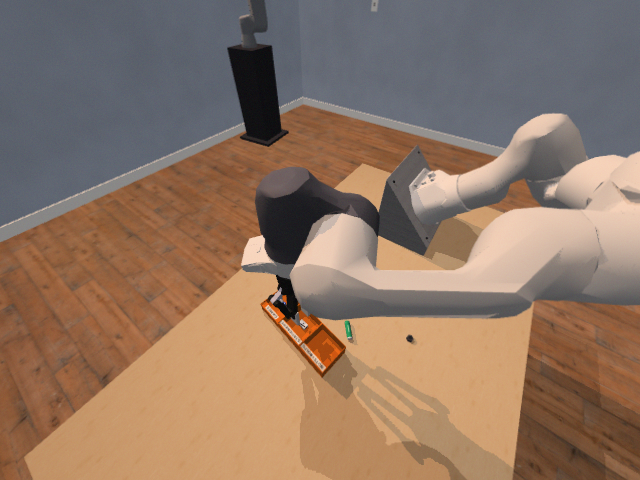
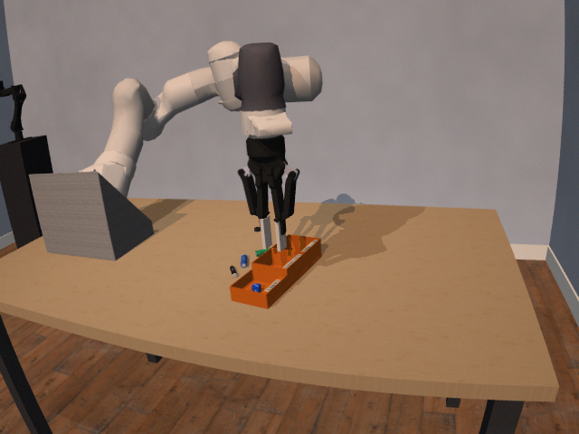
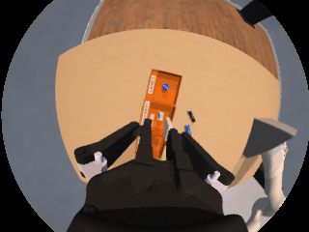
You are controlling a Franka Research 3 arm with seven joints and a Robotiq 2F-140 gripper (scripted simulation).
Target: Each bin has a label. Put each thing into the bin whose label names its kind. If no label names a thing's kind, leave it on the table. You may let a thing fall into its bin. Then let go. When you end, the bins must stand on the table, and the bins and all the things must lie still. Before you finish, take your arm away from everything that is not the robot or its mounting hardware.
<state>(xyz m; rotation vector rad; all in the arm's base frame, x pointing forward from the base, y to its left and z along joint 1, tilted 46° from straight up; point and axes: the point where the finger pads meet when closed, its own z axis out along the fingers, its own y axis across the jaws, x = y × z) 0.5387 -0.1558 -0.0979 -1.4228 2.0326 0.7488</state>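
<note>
The black piece is 11 cm behind my hand, 27 cm to the left of it and 10 cm below it. Round my hand: black cylinder 10 cm behind, 1 cm to the left, 10 cm below; then white piece 9 cm below; then blue cube 2 cm behind, 8 cm to the right, 9 cm below.
</note>
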